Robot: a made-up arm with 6 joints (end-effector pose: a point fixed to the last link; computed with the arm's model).
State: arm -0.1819 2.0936 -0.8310 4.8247 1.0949 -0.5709
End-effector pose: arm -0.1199 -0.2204 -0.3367 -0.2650 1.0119 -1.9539
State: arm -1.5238 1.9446 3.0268 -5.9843 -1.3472 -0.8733
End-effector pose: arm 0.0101 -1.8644 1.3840 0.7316 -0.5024 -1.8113
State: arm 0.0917 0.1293 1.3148 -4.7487 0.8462 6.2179
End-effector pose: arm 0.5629 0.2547 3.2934 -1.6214 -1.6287 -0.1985
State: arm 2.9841 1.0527 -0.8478 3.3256 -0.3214 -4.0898
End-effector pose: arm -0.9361 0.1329 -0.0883 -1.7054 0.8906 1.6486
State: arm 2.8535 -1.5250 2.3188 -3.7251 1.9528 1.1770
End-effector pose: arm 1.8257 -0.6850 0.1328 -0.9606 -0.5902 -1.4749
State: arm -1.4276 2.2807 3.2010 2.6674 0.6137 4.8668
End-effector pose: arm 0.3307 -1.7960 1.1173 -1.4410 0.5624 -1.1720
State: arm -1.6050 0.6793 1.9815 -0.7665 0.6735 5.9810
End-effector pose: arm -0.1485 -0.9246 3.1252 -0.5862 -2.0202 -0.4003
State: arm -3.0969 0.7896 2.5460 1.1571 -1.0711 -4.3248
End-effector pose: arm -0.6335 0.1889 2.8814 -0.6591 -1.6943 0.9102
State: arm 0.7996 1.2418 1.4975 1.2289 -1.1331 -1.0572
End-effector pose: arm 1.8869 1.6107 1.5828 -0.1064 0.2029 -0.2393
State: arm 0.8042 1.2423 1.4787 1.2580 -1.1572 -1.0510
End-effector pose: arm 1.8837 1.6168 1.5629 -0.1454 0.2035 -0.2667
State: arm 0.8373 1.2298 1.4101 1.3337 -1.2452 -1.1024
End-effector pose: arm 1.8335 1.6630 1.5196 -0.1861 0.1997 -0.3460
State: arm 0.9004 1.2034 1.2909 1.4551 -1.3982 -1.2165
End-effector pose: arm 1.7211 1.7454 1.4605 -0.2186 0.1562 -0.4724
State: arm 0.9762 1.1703 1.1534 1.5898 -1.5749 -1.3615
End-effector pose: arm 1.5659 1.8338 1.4069 -0.2250 0.0492 -0.5979
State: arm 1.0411 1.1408 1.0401 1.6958 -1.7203 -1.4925
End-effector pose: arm 1.4192 1.8996 1.3720 -0.1999 -0.0793 -0.6758
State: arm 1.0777 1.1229 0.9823 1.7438 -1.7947 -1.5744
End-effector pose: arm 1.3326 1.9320 1.3601 -0.1621 -0.1568 -0.7015
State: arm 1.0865 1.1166 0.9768 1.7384 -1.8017 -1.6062
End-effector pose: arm 1.3129 1.9389 1.3666 -0.1289 -0.1638 -0.6975
